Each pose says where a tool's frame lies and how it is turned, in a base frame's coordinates. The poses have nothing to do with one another.
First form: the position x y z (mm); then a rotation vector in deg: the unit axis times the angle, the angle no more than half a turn.
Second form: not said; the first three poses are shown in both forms.
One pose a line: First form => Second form
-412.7, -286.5, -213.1, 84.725, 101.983, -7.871 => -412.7, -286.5, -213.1, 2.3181, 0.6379, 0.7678, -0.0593
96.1, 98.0, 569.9, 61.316, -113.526, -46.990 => 96.1, 98.0, 569.9, 2.3966, 0.4465, -0.8267, -0.3422
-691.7, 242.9, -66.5, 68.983, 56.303, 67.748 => -691.7, 242.9, -66.5, 1.9528, 0.6165, 0.5032, 0.6055
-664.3, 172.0, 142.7, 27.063, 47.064, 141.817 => -664.3, 172.0, 142.7, 2.6503, 0.1782, 0.3099, 0.9339
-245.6, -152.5, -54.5, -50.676, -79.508, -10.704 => -245.6, -152.5, -54.5, 1.6561, -0.5340, -0.8379, -0.1128
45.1, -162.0, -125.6, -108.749, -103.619, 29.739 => 45.1, -162.0, -125.6, 2.6726, -0.7102, -0.6767, 0.1942
